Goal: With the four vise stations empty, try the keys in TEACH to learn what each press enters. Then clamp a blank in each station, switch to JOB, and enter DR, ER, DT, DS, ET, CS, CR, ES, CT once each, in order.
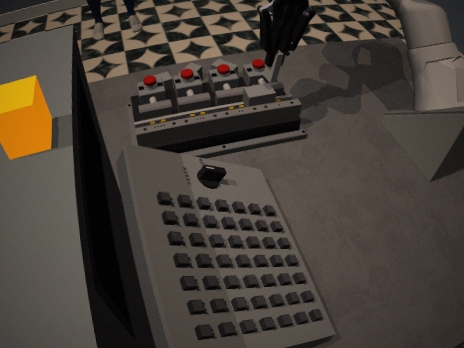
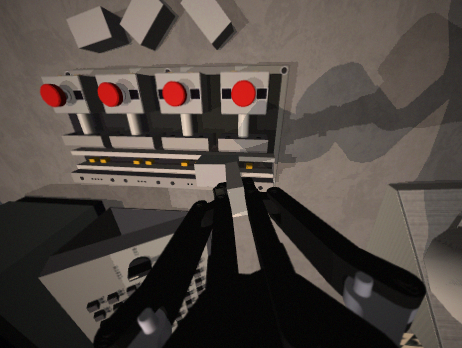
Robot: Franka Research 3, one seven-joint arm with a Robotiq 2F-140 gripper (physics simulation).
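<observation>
The four-station vise fixture [image 1: 220, 122] [image 2: 149, 180] has a red button on each station. One grey blank [image 1: 259, 94] [image 2: 210, 174] rests at the front rail, between the third and fourth stations from the left, in front of their jaws. Three more blanks [image 2: 91, 31] [image 2: 145, 22] [image 2: 206, 22] lie behind the fixture. The sloped key panel [image 1: 155, 170] [image 2: 75, 280] carries rows of dark keys [image 1: 242, 260] and a black selector knob [image 1: 212, 174] [image 2: 139, 268]; its setting is unreadable. My gripper [image 1: 275, 72] [image 2: 232, 173] is shut and empty, pale pads together, above the fixture's right end.
An orange-yellow block [image 1: 27, 125] stands on a grey raised surface [image 1: 45, 225] left of the panel. The pale robot arm [image 1: 435, 75] and its pedestal [image 1: 435, 135] are at the right. The panel's raised edge stands close in front of the fixture.
</observation>
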